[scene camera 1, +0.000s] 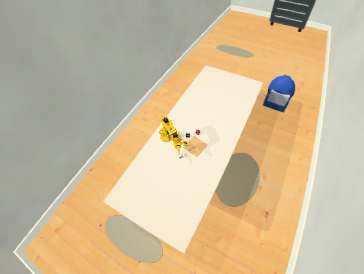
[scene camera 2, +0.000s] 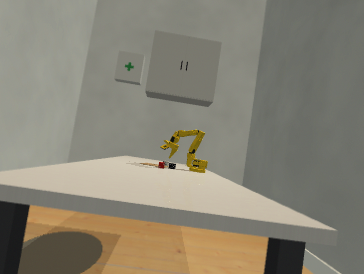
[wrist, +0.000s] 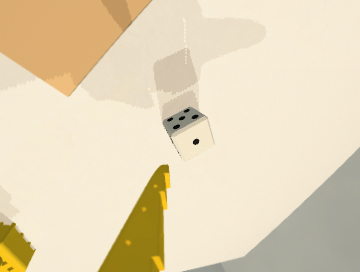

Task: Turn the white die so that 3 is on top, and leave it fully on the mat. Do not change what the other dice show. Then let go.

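The white die stands on the white table, off the tan mat. In the wrist view its bright top face shows 1 and a shaded side face shows 5; a thin strip of another side shows with its pips unreadable. In scene camera 2 it is mostly hidden behind the other dice. My gripper is fully open and empty, above the table. In the wrist view one notched jaw shows, its tip just below and left of the die in the picture, not touching it.
A black die and a red die stand on the table beside the mat. Part of a yellow piece shows at the wrist view's lower left corner. The table edge shows at the wrist view's lower right.
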